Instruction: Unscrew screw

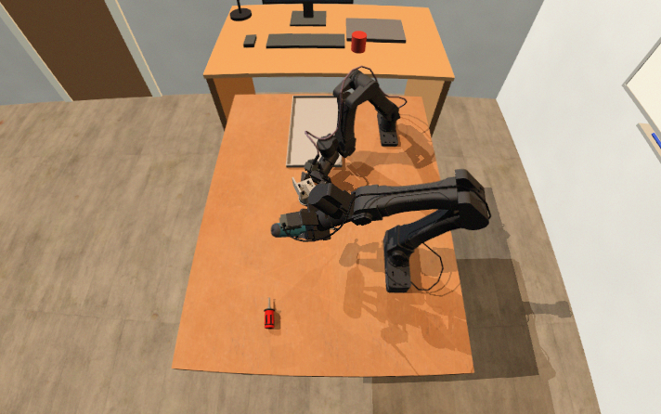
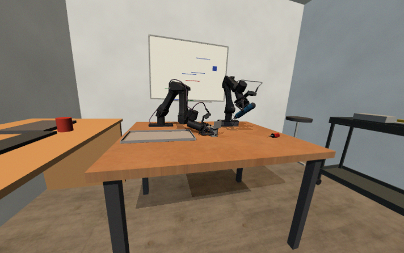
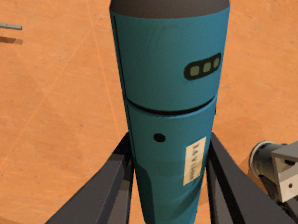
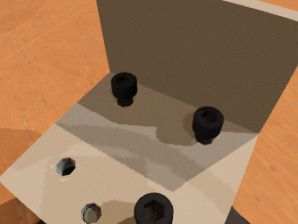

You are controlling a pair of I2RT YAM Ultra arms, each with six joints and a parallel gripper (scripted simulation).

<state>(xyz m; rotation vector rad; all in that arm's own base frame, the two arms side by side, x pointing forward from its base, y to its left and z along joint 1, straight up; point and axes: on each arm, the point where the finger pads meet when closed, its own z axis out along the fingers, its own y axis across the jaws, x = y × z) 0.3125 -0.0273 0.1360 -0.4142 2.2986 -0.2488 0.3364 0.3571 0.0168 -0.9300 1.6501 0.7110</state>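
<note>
Now: right hand 5 cm below the l-shaped bracket. The rest, counted from my right hand: small red screwdriver 8 cm ahead, 43 cm to the left, 1 cm below; grey bit 9 cm behind, 17 cm to the left, 7 cm above; grey tray 36 cm to the right, 2 cm below.
</note>
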